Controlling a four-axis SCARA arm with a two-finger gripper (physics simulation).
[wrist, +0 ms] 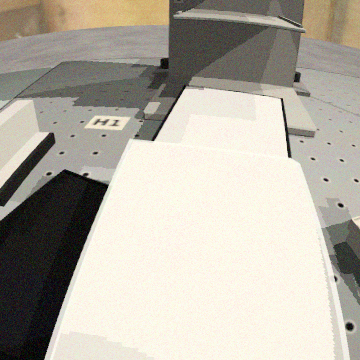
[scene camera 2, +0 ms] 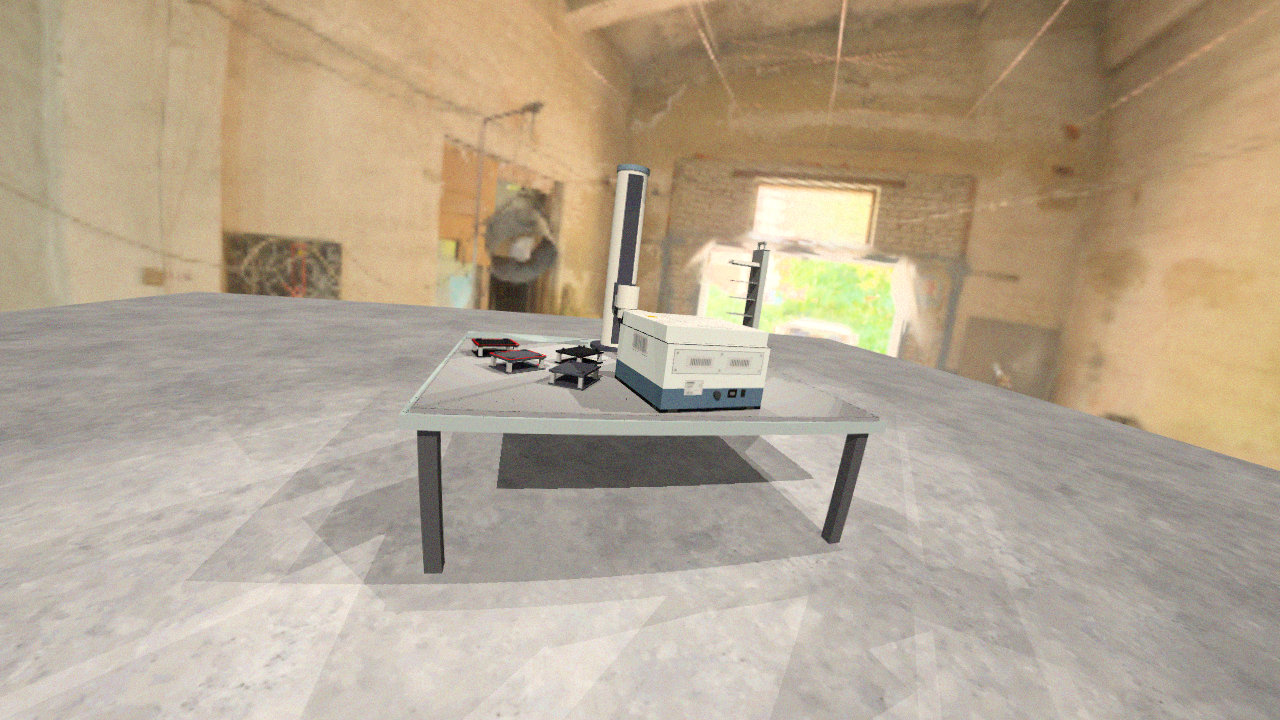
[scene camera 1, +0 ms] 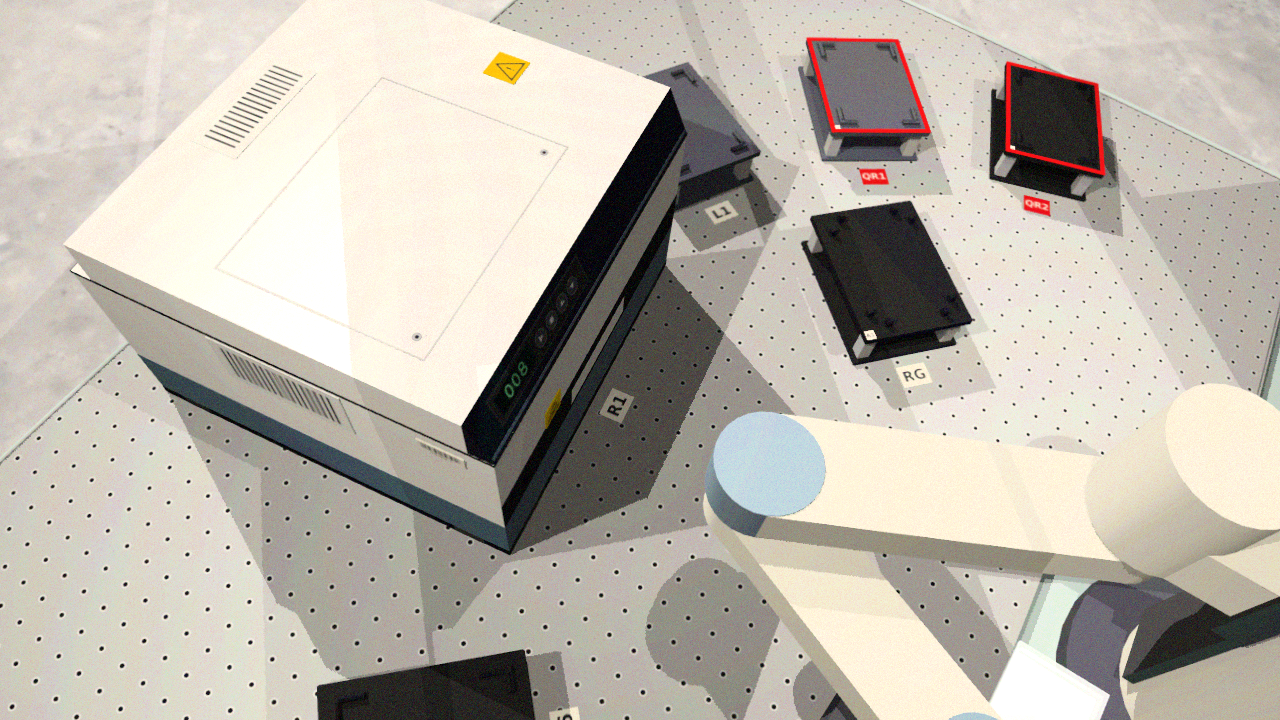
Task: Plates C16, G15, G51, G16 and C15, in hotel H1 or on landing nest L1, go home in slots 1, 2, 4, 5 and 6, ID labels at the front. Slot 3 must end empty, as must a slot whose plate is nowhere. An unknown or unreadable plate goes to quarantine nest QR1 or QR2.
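Places are measured from the arm's base along level axes (x ahead, y left, z up), in metres.
Pixels of known places: gripper, fingertip midpoint: (wrist: 217,126); arm's base, link origin: (scene camera 2: 614,348) (scene camera 1: 1185,697).
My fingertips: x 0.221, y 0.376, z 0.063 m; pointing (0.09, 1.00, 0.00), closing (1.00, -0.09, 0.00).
Note:
For each thing: its top centre in the pictures, then the offset to it from my fingertips. "pt": a spot on its surface instead.
- large white-topped plate, top centre: (wrist: 213,244) dx -0.004, dy -0.045, dz -0.017 m
- narrower white surface with black edges, surface spot: (wrist: 235,117) pt dx +0.023, dy +0.078, dz -0.030 m
- Landing nest L1, top centre: (scene camera 1: 680,116) (scene camera 2: 576,365) dx +0.499, dy -0.655, dz +0.005 m
- QR2, top centre: (scene camera 1: 1056,112) (scene camera 2: 495,340) dx +0.131, dy -0.944, dz +0.005 m
- white device R1, top centre: (scene camera 1: 388,157) (scene camera 2: 693,320) dx +0.580, dy -0.298, dz +0.196 m
- dark nest RG, top centre: (scene camera 1: 893,260) (scene camera 2: 580,348) dx +0.210, dy -0.607, dz +0.009 m
- black nest, surface spot: (scene camera 1: 429,687) pt dx +0.345, dy -0.016, dz +0.000 m
- dark surface, surface spot: (wrist: 45,260) pt dx -0.066, dy -0.039, dz -0.038 m
A large white-topped plate (wrist: 210,240) fills the middle of the wrist view, its ID label not visible. My gripper (wrist: 212,150) is open around it: the left finger shows at the left edge, the right one is out of view. A narrower white surface with black edges (wrist: 235,117) lies beyond, toward hotel H1 (wrist: 230,55) (scene camera 2: 759,291). Plate IDs cannot be read. Landing nest L1 (scene camera 1: 711,125) (scene camera 2: 574,368) shows a bare top, partly hidden in scene camera 1. Quarantine nests QR1 (scene camera 1: 866,85) (scene camera 2: 517,356) and QR2 (scene camera 1: 1054,120) (scene camera 2: 494,342) show no plate.
The white device R1 (scene camera 1: 331,179) (scene camera 2: 693,353) stands beside L1. The dark nest RG (scene camera 1: 890,268) is in front of QR1. Another black nest (scene camera 1: 429,687) is cut off at the bottom. The arm (scene camera 1: 948,488) reaches across on the right. A dark surface (wrist: 45,260) lies left of the plate.

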